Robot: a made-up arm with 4 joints. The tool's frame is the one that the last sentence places. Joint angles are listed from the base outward.
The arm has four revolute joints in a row. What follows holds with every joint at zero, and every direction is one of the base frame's.
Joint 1 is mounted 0.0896 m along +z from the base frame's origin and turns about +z.
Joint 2 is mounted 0.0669 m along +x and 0.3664 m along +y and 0.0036 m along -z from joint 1 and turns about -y.
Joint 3 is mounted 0.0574 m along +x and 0.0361 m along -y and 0.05 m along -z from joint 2 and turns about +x.
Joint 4 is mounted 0.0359 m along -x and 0.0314 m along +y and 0.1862 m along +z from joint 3 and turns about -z.
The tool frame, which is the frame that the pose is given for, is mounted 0.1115 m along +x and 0.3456 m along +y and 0.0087 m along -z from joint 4; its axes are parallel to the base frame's.
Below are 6 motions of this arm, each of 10 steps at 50 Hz.
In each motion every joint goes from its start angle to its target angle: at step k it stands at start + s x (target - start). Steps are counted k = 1, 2, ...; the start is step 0. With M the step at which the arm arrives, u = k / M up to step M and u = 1 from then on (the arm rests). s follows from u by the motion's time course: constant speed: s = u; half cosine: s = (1 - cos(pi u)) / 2; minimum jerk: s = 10 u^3 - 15 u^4 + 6 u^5.
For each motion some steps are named. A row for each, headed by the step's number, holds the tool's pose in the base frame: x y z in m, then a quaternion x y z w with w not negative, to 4 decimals.
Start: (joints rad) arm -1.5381 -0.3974 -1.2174 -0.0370
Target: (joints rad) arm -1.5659 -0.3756 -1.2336 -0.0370
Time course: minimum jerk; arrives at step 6
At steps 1, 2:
1: 0.6296 -0.0241 -0.2796 -0.2809 0.5116 -0.4664 0.6647
2: 0.6286 -0.0282 -0.2805 -0.2819 0.5120 -0.4683 0.6627

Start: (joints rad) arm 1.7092 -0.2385 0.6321 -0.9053
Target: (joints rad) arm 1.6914 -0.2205 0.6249 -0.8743
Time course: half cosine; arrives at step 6
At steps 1, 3, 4, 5, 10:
1: -0.4840 -0.1080 0.4102 0.2397 0.2243 0.9012 0.2828
3: -0.4882 -0.1030 0.4095 0.2393 0.2211 0.8994 0.2913
4: -0.4906 -0.1001 0.4091 0.2390 0.2193 0.8984 0.2962
5: -0.4924 -0.0979 0.4087 0.2388 0.2180 0.8976 0.2997
10: -0.4930 -0.0971 0.4086 0.2388 0.2175 0.8973 0.3010

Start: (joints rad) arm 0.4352 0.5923 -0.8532 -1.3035
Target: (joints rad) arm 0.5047 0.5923 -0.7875 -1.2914
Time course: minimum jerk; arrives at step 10
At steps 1, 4, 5, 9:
1: -0.3576 0.5124 -0.1601 -0.4706 -0.0749 0.5875 0.6540
4: -0.3712 0.5053 -0.1555 -0.4620 -0.0855 0.5981 0.6492
5: -0.3792 0.5009 -0.1528 -0.4568 -0.0917 0.6043 0.6463
9: -0.4005 0.4884 -0.1455 -0.4425 -0.1080 0.6208 0.6381

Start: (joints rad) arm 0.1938 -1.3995 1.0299 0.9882
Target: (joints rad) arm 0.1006 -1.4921 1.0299 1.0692
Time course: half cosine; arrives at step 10
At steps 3, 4, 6, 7, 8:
3: 0.2223 0.2842 -0.2605 -0.0047 0.6789 -0.5599 0.4749
4: 0.2186 0.2780 -0.2645 -0.0082 0.6813 -0.5663 0.4638
6: 0.2099 0.2648 -0.2728 -0.0159 0.6865 -0.5797 0.4386
7: 0.2056 0.2590 -0.2763 -0.0194 0.6888 -0.5854 0.4272
8: 0.2021 0.2546 -0.2788 -0.0222 0.6907 -0.5897 0.4180

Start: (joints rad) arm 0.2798 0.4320 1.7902 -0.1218
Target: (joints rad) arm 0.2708 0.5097 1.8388 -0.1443
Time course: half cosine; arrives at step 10
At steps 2, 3, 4, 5, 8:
2: 0.0044 0.0751 0.3856 0.7712 -0.0764 0.2887 0.5622
3: 0.0022 0.0725 0.3837 0.7721 -0.0799 0.2922 0.5587
4: -0.0004 0.0693 0.3813 0.7732 -0.0841 0.2965 0.5542
5: -0.0033 0.0658 0.3786 0.7744 -0.0889 0.3014 0.5492
8: -0.0107 0.0568 0.3711 0.7771 -0.1011 0.3141 0.5360

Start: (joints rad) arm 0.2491 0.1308 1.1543 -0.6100
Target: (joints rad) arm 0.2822 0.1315 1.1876 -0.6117
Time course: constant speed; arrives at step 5
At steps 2, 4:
2: -0.1453 0.2877 0.4395 0.5322 -0.1491 0.3847 0.7392
4: -0.1479 0.2803 0.4391 0.5386 -0.1466 0.3887 0.7330

